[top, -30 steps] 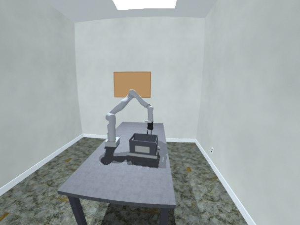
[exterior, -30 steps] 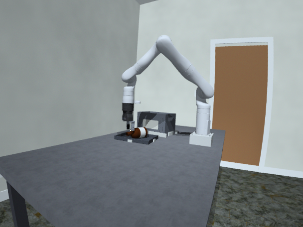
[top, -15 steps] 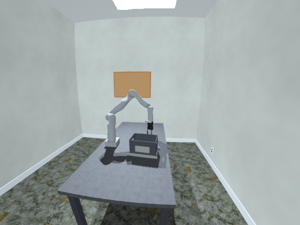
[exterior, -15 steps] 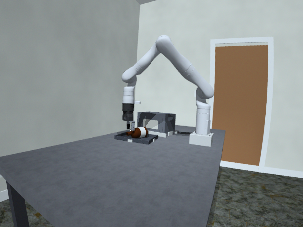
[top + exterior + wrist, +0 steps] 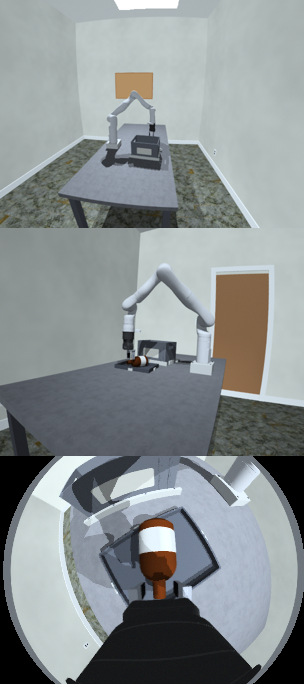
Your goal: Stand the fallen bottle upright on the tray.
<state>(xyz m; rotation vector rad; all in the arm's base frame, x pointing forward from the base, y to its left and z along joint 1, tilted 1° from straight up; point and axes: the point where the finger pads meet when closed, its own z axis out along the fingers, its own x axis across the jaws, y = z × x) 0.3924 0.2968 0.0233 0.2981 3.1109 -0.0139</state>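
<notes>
Right now the bottle is 10 mm behind my hand, 50 mm to the right of it and 40 mm below it. Round my hand: tray: 20 mm behind, 50 mm to the right, 70 mm below; crate: 30 mm ahead, 340 mm to the right.
</notes>
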